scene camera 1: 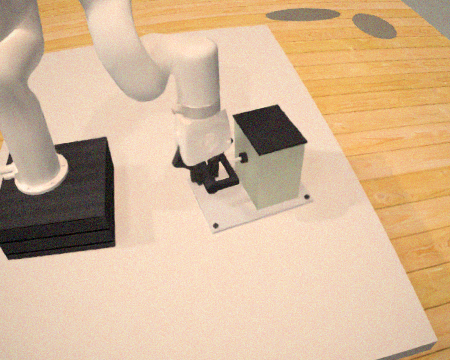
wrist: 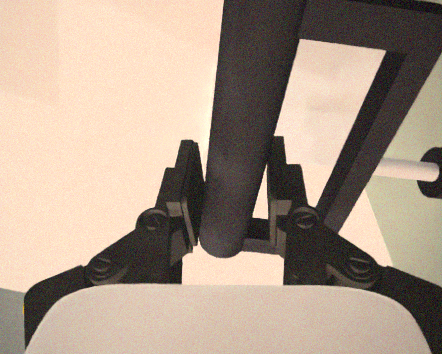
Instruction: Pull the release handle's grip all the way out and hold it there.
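The release handle is a dark rectangular frame whose thick round bar is the grip (scene camera 1: 212, 188) (wrist: 250, 100). A short stretch of white rod (scene camera 1: 238, 159) (wrist: 406, 169) shows between the handle's frame and the black collar (scene camera 1: 243, 157) (wrist: 432, 172) on the side of the pale green box (scene camera 1: 274, 175) (wrist: 431, 107). My gripper (scene camera 1: 208, 176) (wrist: 233, 161) is shut on the grip, with one finger on each side of the bar near its rounded end. In the scene view the fingers partly hide the grip.
The box has a black top (scene camera 1: 270, 129) and stands on a light base plate (scene camera 1: 232, 220) with dark screws at its corners. The robot's black pedestal (scene camera 1: 60, 210) is at the left. The pale table (scene camera 1: 200, 300) ends at the right, above a wooden floor (scene camera 1: 390, 175).
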